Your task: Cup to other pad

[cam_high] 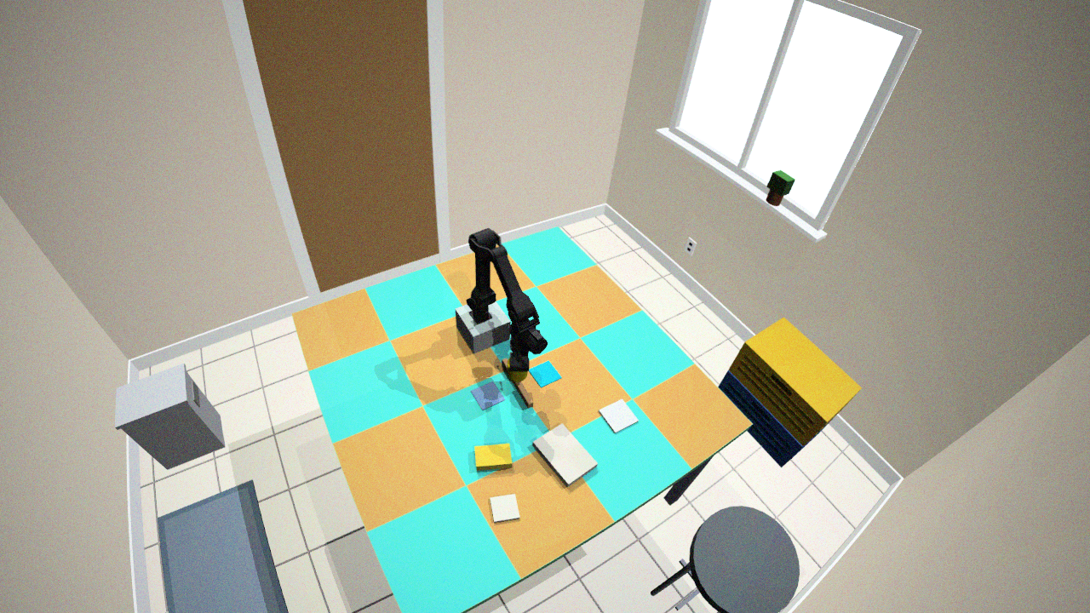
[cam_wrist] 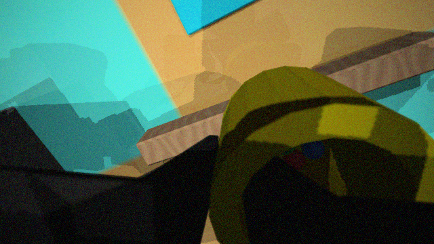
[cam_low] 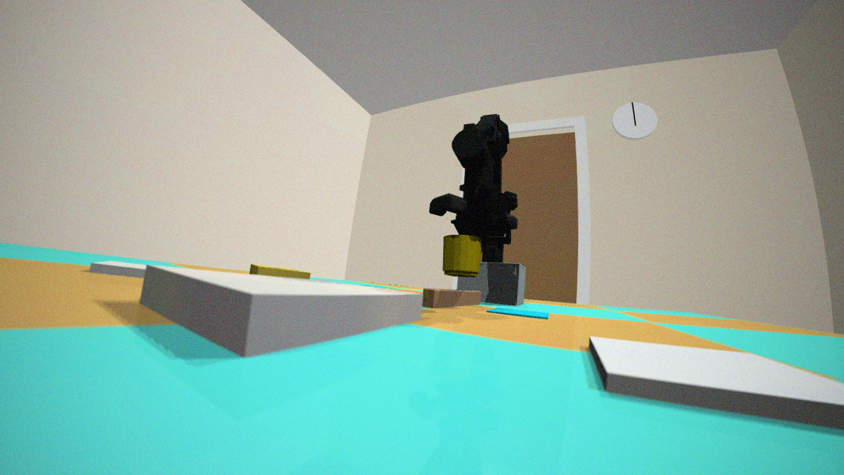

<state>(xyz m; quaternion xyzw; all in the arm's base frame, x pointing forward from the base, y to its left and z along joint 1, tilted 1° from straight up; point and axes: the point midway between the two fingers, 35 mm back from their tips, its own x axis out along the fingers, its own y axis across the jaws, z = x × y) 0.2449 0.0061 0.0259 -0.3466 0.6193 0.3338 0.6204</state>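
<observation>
Right now my gripper tip is 10 cm above the bright blue pad, 9 cm to the right of it and 4 cm short of it. Also, from my gripper tip: olive-yellow cup: 2 cm to the right, 2 cm ahead; then thin wooden bar: 8 cm below, 3 cm ahead, 2 cm to the right; then grey-blue pad: 13 cm to the right, 10 cm below, 1 cm ahead.
</observation>
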